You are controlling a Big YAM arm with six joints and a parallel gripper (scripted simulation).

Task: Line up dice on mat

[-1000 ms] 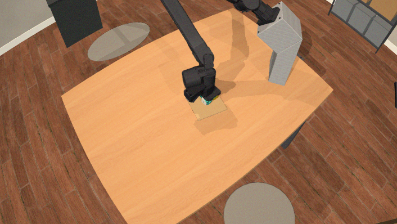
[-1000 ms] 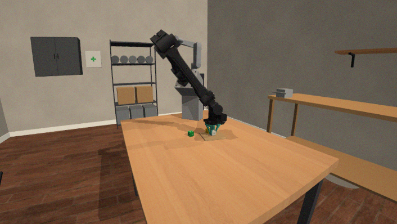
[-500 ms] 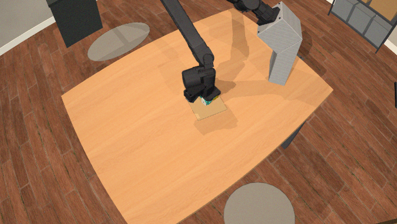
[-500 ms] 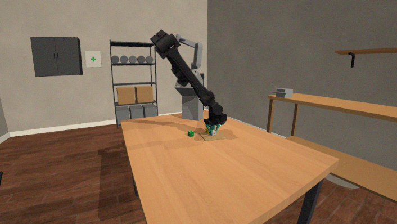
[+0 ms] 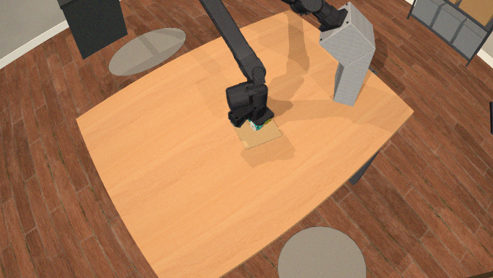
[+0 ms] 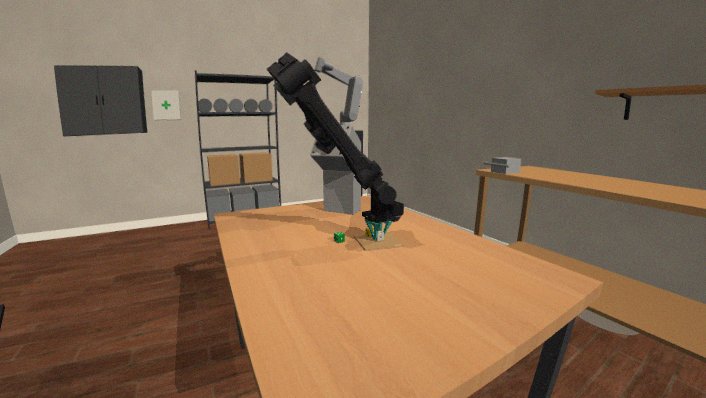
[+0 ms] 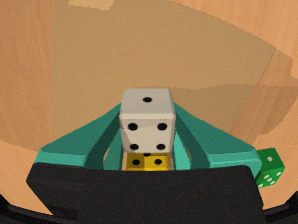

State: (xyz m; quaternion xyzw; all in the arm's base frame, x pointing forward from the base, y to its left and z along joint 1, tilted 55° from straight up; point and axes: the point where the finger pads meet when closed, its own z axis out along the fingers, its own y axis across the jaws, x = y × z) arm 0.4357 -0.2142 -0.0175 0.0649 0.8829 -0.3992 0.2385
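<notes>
Right now the white die is right at my hand. Round my hand: yellow die 4 cm behind, 2 cm to the left; green die 10 cm behind, 9 cm to the right; tan mat 1 cm below.
</notes>
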